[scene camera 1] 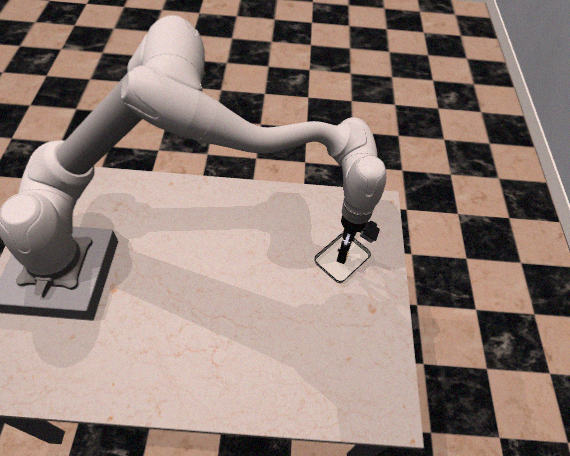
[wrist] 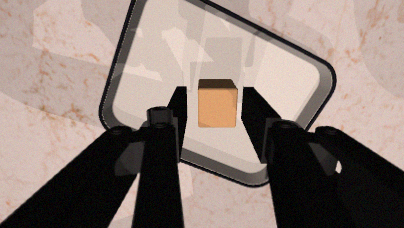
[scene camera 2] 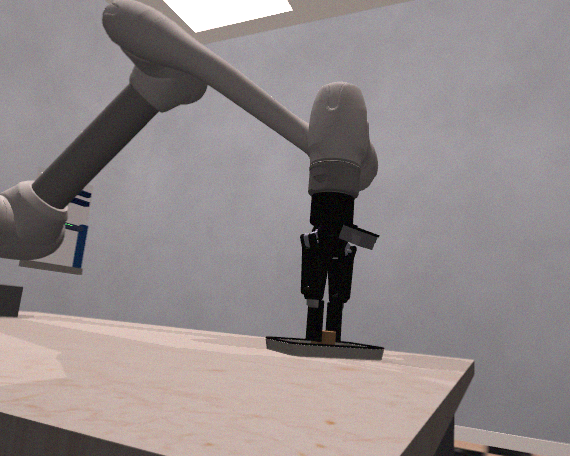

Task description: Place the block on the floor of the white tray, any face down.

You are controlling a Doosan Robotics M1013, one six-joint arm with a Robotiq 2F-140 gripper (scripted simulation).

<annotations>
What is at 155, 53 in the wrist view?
A white tray.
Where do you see a white tray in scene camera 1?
358, 254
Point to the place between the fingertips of my gripper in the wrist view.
At 214, 102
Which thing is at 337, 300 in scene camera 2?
My gripper.
</annotations>
